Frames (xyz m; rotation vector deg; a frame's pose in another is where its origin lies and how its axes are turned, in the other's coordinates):
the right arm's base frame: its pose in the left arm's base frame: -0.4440 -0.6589 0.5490 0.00 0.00 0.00
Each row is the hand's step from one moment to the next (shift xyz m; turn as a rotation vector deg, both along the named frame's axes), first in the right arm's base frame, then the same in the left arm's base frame.
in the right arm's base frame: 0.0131 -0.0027 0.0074 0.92 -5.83 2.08
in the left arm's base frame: 0.0131 -0.0027 0.0074 0.92 -5.83 2.08
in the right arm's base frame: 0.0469 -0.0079 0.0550 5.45 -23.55 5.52
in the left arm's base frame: 0.0469 -0.0079 0.0550 5.45 -23.55 5.52
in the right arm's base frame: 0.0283 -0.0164 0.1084 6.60 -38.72 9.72
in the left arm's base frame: 0.0283 -0.0164 0.1084 6.60 -38.72 9.72
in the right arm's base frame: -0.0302 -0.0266 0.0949 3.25 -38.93 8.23
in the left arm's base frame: -0.0302 -0.0266 0.0949 3.25 -38.93 8.23
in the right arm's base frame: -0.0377 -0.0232 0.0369 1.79 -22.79 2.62
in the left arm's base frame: -0.0377 -0.0232 0.0369 1.79 -22.79 2.62
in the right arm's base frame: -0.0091 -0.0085 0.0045 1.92 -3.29 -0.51
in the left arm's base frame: -0.0091 -0.0085 0.0045 1.92 -3.29 -0.51
